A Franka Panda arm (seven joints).
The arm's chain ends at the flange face. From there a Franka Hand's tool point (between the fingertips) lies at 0.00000 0.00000 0.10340 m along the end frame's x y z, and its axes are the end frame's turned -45 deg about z.
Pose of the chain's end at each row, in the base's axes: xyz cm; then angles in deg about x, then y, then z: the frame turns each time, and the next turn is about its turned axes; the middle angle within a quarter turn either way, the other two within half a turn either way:
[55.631, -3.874, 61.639, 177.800, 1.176, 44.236]
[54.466, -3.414, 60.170, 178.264, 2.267, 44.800]
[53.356, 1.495, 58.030, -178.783, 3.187, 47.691]
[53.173, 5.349, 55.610, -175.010, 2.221, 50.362]
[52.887, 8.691, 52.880, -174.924, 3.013, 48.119]
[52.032, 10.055, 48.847, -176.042, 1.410, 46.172]
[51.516, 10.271, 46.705, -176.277, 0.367, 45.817]
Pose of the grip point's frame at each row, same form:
[55.843, -4.271, 51.309, 177.800, 1.176, -0.764]
[54.875, -3.727, 49.843, 178.264, 2.267, -0.200]
[53.931, 1.714, 47.708, -178.783, 3.187, 2.691]
[53.574, 6.248, 45.317, -175.010, 2.221, 5.362]
[53.430, 9.605, 42.595, -174.924, 3.013, 3.119]
[52.286, 10.769, 38.535, -176.042, 1.410, 1.172]
[51.582, 10.942, 36.387, -176.277, 0.367, 0.817]

